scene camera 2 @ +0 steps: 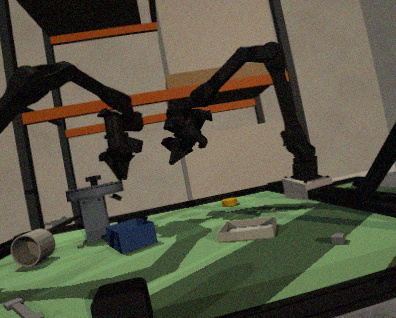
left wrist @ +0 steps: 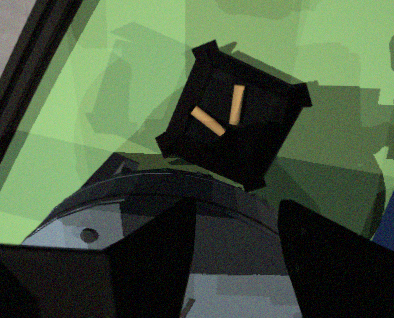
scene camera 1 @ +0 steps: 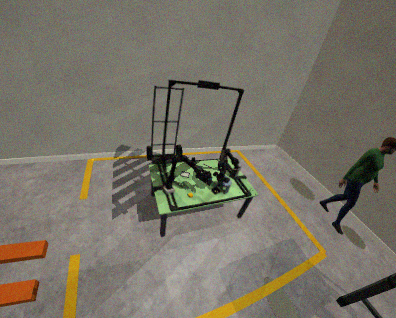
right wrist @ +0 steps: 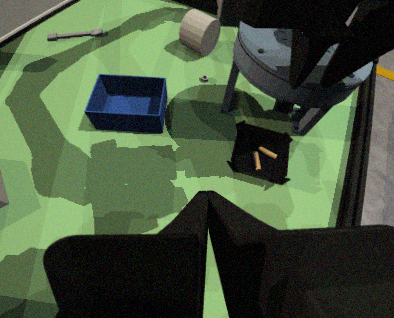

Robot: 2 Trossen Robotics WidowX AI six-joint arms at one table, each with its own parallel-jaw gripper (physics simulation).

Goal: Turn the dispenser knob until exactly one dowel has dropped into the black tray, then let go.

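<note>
The grey round dispenser stands on legs. Its dark knob shows on top in scene camera 2 and is hidden in both wrist views. The black tray lies on the table beside the dispenser. Two tan dowels lie inside it: one dowel and another dowel, apart. My left gripper is partly open and empty over the disc's edge, beside the knob. My right gripper is shut and empty, above the table.
A blue bin stands near the dispenser, with a beige cylinder beyond. A beige tray, a yellow piece and a small grey block lie farther right in scene camera 2.
</note>
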